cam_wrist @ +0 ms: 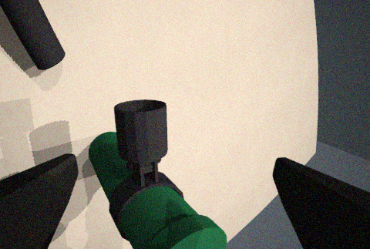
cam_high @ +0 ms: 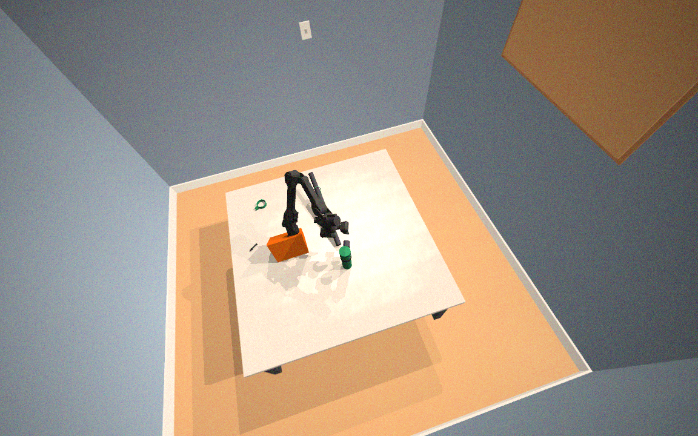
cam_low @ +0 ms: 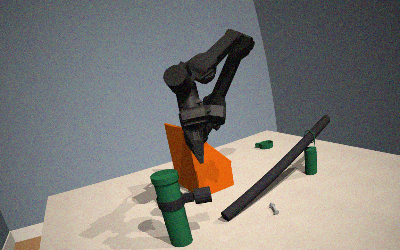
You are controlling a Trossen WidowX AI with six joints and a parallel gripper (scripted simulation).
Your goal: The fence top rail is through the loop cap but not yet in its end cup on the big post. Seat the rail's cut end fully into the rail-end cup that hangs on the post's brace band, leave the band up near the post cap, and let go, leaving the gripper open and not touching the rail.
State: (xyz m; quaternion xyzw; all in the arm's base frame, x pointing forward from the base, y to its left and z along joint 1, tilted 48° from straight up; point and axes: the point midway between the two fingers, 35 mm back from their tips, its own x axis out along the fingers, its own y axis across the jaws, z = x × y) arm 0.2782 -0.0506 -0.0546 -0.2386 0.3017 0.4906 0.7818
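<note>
Right now the small grey bolt is 10 mm ahead of my gripper tip, 180 mm to the left of it and 210 mm below it. Also, from my gripper tip: green band: 550 mm behind, 480 mm to the left, 200 mm below; small green post: 120 mm behind, 440 mm to the left, 110 mm below.
</note>
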